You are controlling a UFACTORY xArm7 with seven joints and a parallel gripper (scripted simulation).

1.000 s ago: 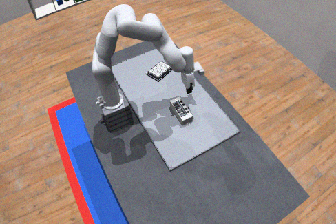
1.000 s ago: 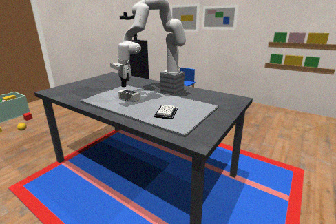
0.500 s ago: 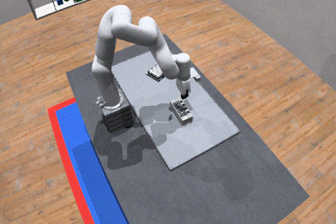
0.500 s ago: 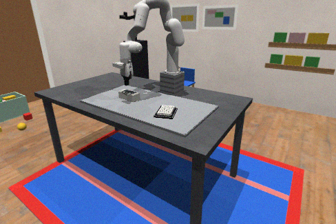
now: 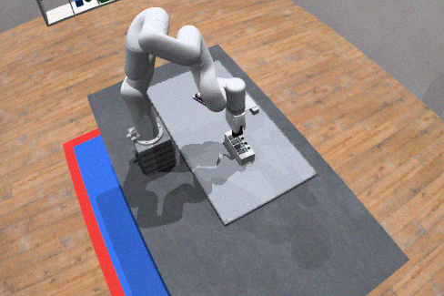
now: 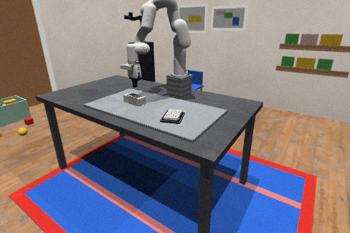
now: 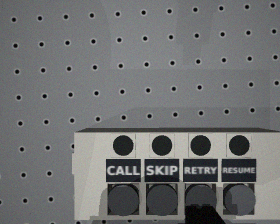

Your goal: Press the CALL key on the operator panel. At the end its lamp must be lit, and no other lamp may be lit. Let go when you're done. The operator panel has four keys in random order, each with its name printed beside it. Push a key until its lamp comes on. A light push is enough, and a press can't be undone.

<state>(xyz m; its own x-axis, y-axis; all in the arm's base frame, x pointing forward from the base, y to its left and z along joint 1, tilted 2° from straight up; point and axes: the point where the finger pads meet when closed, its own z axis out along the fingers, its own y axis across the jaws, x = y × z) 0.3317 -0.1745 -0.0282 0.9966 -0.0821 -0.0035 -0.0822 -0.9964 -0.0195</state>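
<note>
The operator panel lies 10 cm below my hand.
</note>
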